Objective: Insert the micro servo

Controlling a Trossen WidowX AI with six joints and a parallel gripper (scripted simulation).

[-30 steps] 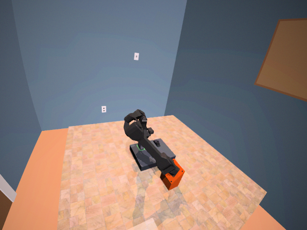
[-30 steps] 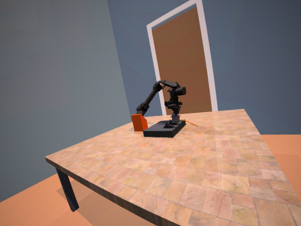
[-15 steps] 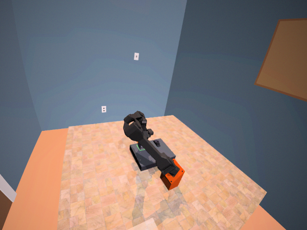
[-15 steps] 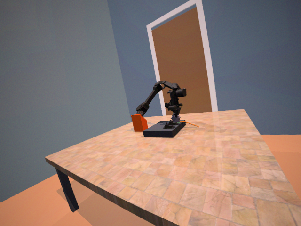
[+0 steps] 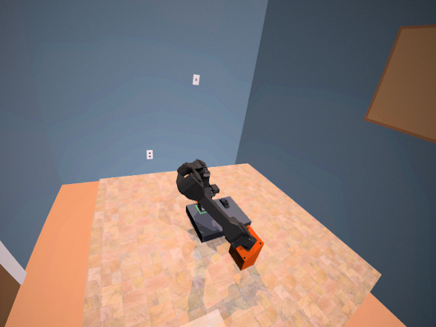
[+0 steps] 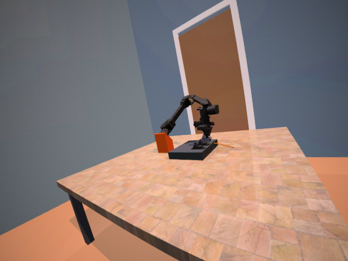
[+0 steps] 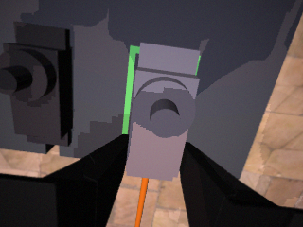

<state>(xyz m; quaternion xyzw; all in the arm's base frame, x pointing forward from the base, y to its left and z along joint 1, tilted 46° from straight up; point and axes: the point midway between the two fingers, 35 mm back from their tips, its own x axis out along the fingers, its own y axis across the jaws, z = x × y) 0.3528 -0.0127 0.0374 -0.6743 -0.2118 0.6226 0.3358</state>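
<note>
My gripper tip is 13 cm past the dark deck, 6 cm to the left of it and 6 cm above it.
</note>
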